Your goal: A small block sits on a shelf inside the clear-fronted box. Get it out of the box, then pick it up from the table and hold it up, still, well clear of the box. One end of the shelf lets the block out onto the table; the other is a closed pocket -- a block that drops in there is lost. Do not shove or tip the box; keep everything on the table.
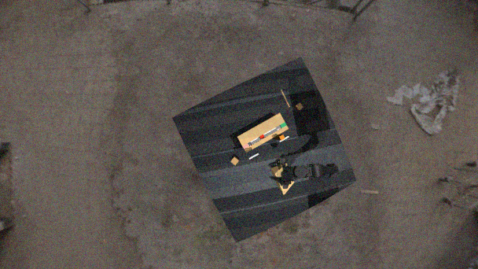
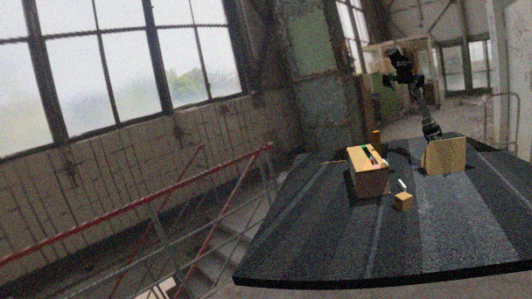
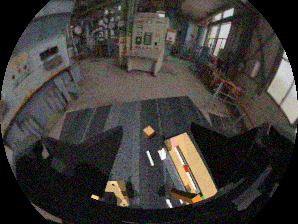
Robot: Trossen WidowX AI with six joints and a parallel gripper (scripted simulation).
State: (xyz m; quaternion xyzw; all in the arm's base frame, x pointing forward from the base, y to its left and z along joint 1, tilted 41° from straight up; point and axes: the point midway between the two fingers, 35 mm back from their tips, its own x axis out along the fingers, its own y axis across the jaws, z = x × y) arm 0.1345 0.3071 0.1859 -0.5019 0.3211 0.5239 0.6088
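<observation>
Right now my gripper tip is 190 mm short of the red block, 70 mm to the left of it and 340 mm above it. From my gripper tip the other things lie so: orange bar 140 mm ahead, 190 mm to the right, 310 mm below; thin tan stick 430 mm ahead, 380 mm to the right, 420 mm below.
</observation>
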